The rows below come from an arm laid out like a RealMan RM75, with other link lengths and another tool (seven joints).
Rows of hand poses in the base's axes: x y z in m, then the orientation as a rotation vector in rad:
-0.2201 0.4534 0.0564 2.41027 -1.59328 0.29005
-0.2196 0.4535 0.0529 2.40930 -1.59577 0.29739
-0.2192 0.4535 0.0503 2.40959 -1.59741 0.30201
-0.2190 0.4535 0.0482 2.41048 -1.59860 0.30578
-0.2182 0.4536 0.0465 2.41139 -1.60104 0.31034
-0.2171 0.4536 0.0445 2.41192 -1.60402 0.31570
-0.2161 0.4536 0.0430 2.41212 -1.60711 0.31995
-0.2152 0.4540 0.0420 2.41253 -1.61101 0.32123
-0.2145 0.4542 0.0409 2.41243 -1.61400 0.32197
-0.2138 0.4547 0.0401 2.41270 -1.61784 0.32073
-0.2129 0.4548 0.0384 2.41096 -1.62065 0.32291
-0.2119 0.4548 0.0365 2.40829 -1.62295 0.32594
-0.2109 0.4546 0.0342 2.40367 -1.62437 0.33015
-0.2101 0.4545 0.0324 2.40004 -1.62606 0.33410
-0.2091 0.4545 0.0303 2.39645 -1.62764 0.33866
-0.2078 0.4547 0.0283 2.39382 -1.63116 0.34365
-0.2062 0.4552 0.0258 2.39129 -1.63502 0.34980
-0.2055 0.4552 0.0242 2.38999 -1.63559 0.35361
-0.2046 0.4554 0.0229 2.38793 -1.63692 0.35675
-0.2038 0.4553 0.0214 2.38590 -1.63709 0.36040
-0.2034 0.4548 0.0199 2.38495 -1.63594 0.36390
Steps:
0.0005 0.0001 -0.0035 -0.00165 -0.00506 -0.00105
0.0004 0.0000 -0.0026 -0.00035 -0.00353 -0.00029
0.0002 0.0000 -0.0021 0.00011 -0.00306 0.00014
0.0008 0.0001 -0.0017 0.00051 -0.00400 -0.00042
0.0011 0.0000 -0.0020 0.00029 -0.00455 -0.00079
0.0010 0.0000 -0.0015 0.00044 -0.00379 -0.00110
0.0009 0.0004 -0.0010 0.00185 -0.00232 -0.00167
0.0007 0.0002 -0.0011 0.00120 -0.00149 -0.00149
0.0007 0.0005 -0.0008 0.00246 -0.00071 -0.00191
0.0009 0.0001 -0.0017 -0.00046 -0.00174 -0.00202
0.0010 0.0000 -0.0019 -0.00161 -0.00176 -0.00212
0.0010 -0.0002 -0.0023 -0.00376 -0.00149 -0.00248
0.0008 -0.0001 -0.0018 -0.00285 -0.00179 -0.00218
0.0010 0.0000 -0.0021 -0.00304 -0.00214 -0.00205
0.0013 0.0002 -0.0020 -0.00151 -0.00345 -0.00253
0.0016 0.0005 -0.0025 -0.00159 -0.00433 -0.00254
0.0007 0.0000 -0.0016 -0.00171 -0.00211 -0.00055
0.0009 0.0002 -0.0013 -0.00166 -0.00172 -0.00134
0.0008 -0.0001 -0.0015 -0.00237 -0.00163 -0.00071
0.0004 -0.0005 -0.0015 -0.00225 -0.00142 0.00043

